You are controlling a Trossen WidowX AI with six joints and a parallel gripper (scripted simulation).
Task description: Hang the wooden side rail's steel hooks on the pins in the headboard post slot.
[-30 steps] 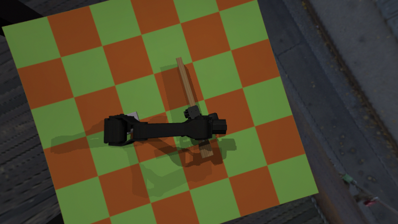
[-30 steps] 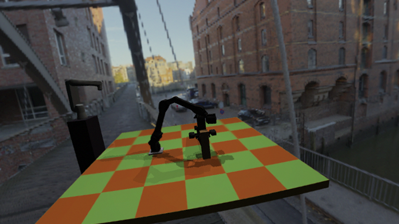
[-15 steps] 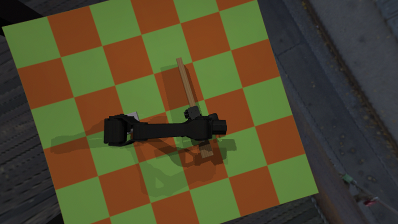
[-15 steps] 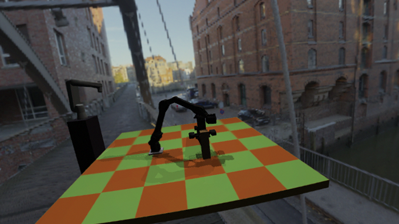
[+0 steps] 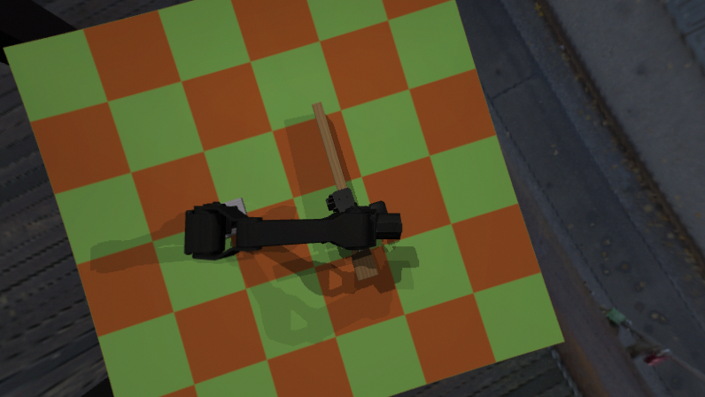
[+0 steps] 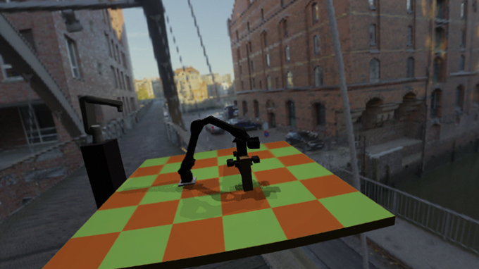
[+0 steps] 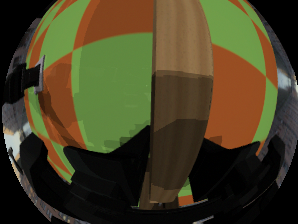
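Now: the headboard post 100 mm to the right of my gripper tip, 40 mm above it and 10 mm ahead of it.
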